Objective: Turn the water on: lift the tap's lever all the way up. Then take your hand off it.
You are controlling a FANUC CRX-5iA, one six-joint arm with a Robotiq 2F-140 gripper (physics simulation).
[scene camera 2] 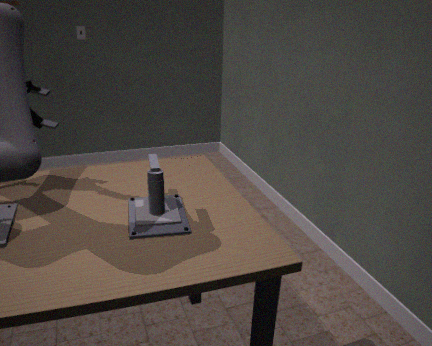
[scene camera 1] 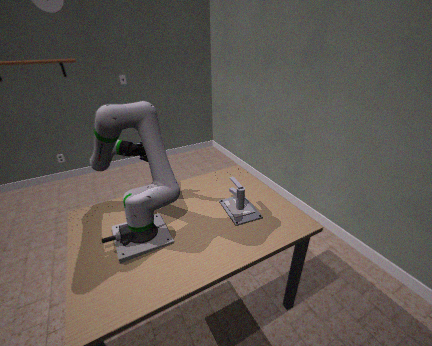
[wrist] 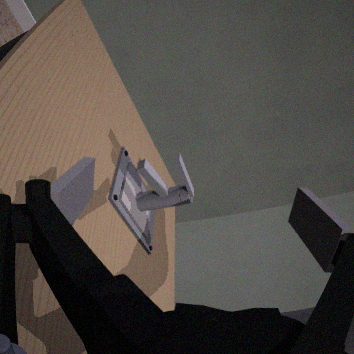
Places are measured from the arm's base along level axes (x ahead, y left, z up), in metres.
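Pixels of known places: gripper, between the fingertips: (scene camera 2: 52, 110) (wrist: 197, 191); arm's base, origin of its link: (scene camera 1: 142, 233).
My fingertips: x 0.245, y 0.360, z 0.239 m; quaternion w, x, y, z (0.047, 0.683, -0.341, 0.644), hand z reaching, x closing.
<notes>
For each thing: its middle in the pictures, then the offset to it from my fingertips. "*": a spot on its surface instead. Level surfaces: height alone.
- grey tap, a spot on its surface: (wrist: 162, 199) * dx +0.295, dy -0.388, dz -0.172 m
- square base plate, middle of its body: (wrist: 136, 202) (scene camera 2: 157, 214) (scene camera 1: 239, 208) dx +0.312, dy -0.404, dz -0.248 m
- spout, middle of its body: (wrist: 153, 179) (scene camera 1: 235, 192) dx +0.317, dy -0.334, dz -0.176 m
- wooden table, height of its surface: dz -0.254 m
The grey tap (scene camera 1: 240, 198) (scene camera 2: 156, 192) (wrist: 162, 199) stands upright on a square base plate (scene camera 1: 248, 218) (scene camera 2: 160, 232) (wrist: 132, 217) on the table. Its lever (scene camera 1: 236, 183) (scene camera 2: 154, 161) (wrist: 186, 175) slants upward from the top of the body, above the spout (scene camera 1: 233, 191) (wrist: 154, 176), and points the same general way as the spout. My gripper (scene camera 1: 144, 151) (scene camera 2: 48, 107) (wrist: 197, 191) is wide open and empty. It is well above the table and far from the tap, touching nothing. In scene camera 1 the arm partly hides the fingers.
The arm's base plate (scene camera 1: 148, 248) is bolted to the wooden table (scene camera 1: 200, 265) (scene camera 2: 240, 245) (wrist: 75, 90), to the left of the tap in scene camera 1. A green wall (scene camera 1: 320, 110) (scene camera 2: 325, 125) rises beyond the table's right side.
</notes>
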